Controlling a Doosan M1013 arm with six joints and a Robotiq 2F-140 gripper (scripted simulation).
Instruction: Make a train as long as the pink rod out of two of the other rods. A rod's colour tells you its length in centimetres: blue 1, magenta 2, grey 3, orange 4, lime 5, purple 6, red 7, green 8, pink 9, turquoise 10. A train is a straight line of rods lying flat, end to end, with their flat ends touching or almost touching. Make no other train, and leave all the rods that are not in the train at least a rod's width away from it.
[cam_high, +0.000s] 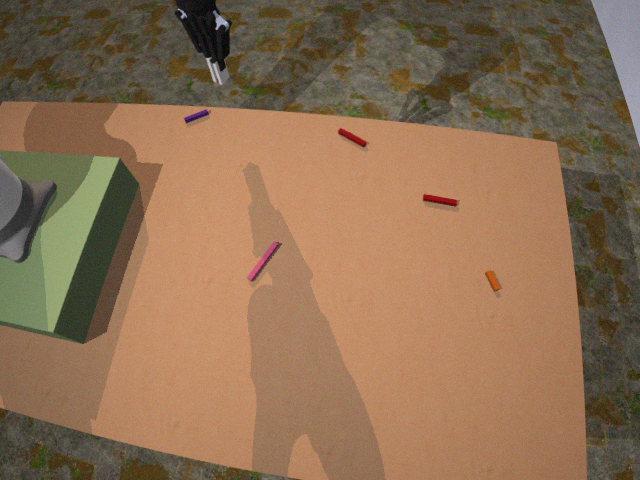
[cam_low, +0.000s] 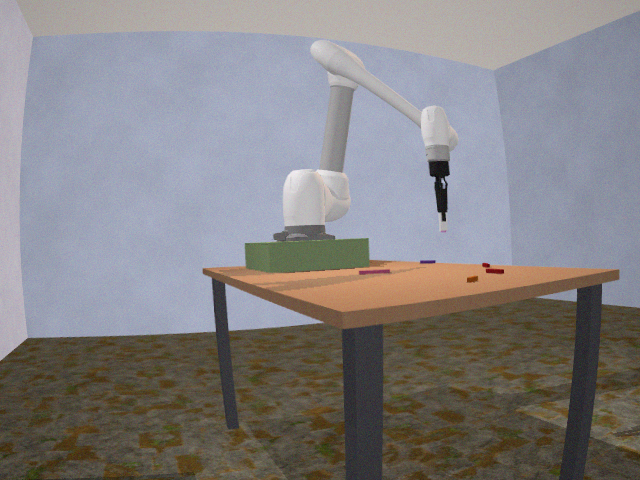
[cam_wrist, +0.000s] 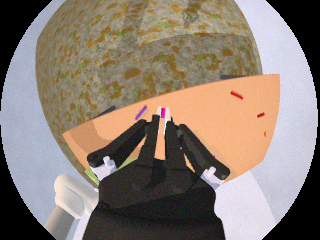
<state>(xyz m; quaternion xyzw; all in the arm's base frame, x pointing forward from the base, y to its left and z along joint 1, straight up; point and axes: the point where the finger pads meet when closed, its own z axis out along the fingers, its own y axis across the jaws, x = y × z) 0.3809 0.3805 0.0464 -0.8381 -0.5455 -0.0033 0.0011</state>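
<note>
My hand is 60 cm short of the orange rod, 35 cm to the left of it and 14 cm above it. Round my hand: purple rod 9 cm behind, 2 cm to the right, 14 cm below; then magenta rod 3 cm below; then pink rod 15 cm ahead, 37 cm to the right, 14 cm below.
</note>
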